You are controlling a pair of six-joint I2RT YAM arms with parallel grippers.
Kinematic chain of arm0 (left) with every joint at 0, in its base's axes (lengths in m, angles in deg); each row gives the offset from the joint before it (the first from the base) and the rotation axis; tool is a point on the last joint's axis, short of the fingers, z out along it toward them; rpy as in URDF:
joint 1: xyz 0 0 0.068 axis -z
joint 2: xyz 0.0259 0.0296 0.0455 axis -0.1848 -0.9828 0
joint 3: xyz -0.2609 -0.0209 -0.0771 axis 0.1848 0.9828 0
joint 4: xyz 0.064 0.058 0.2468 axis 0.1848 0.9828 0
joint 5: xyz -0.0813 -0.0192 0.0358 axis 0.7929 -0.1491 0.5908
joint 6: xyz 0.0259 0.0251 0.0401 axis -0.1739 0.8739 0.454
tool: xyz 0 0 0 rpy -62.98 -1.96 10.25
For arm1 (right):
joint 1: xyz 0 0 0.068 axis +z
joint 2: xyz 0.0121 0.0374 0.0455 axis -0.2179 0.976 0
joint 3: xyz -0.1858 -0.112 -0.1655 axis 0.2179 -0.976 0
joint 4: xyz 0.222 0.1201 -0.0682 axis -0.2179 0.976 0
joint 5: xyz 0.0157 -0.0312 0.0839 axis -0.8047 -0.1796 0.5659
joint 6: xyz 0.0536 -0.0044 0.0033 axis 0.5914 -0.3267 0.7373
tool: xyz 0 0 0 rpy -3.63 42.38 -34.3
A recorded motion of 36 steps. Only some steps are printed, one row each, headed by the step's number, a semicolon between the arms.
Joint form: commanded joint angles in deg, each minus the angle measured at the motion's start. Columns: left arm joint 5, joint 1, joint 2, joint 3, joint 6, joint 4; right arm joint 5, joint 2, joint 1, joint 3, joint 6, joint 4.
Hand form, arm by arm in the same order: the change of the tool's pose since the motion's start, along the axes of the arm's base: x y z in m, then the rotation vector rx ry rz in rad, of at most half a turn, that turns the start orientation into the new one. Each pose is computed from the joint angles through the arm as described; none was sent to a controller.
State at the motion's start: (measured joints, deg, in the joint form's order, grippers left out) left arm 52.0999 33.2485 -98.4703 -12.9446 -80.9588 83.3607; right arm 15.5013 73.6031 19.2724 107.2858 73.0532 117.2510
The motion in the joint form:
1: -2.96 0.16 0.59 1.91 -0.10 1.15; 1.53 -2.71 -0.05 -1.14 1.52 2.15
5: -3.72 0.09 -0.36 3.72 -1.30 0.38; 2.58 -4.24 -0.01 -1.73 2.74 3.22
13: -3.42 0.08 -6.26 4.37 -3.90 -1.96; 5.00 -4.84 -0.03 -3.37 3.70 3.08
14: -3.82 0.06 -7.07 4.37 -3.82 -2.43; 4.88 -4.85 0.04 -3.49 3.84 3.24
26: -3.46 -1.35 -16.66 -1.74 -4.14 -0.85; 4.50 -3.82 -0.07 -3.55 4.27 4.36
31: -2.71 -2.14 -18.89 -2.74 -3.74 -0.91; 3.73 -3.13 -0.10 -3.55 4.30 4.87
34: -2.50 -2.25 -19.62 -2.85 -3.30 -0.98; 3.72 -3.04 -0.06 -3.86 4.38 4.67
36: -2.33 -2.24 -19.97 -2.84 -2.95 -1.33; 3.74 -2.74 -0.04 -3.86 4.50 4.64
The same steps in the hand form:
1: -0.0043 0.0055 -0.0095 0.0547 0.0069 0.0356; -0.0085 -0.0043 -0.0049 0.0275 0.0234 0.0103
5: -0.0041 0.0065 -0.0233 0.0740 0.0337 0.0604; -0.0132 -0.0064 -0.0073 0.0512 0.0368 0.0170
13: 0.0056 -0.0030 -0.0540 0.0986 0.1061 0.0890; -0.0144 -0.0054 -0.0156 0.0736 0.0674 0.0451
14: 0.0073 -0.0042 -0.0576 0.1072 0.1059 0.0930; -0.0145 -0.0054 -0.0166 0.0723 0.0717 0.0431
26: 0.0352 -0.0194 -0.0802 0.1631 0.1742 0.1176; -0.0128 -0.0049 -0.0206 0.0560 0.1052 0.0298
31: 0.0427 -0.0203 -0.0881 0.1731 0.1944 0.1176; -0.0114 -0.0047 -0.0227 0.0401 0.1193 0.0164
34: 0.0440 -0.0207 -0.0918 0.1817 0.2005 0.1113; -0.0110 -0.0043 -0.0243 0.0393 0.1226 0.0161
36: 0.0446 -0.0215 -0.0936 0.1835 0.2000 0.1045; -0.0103 -0.0038 -0.0248 0.0387 0.1274 0.0155

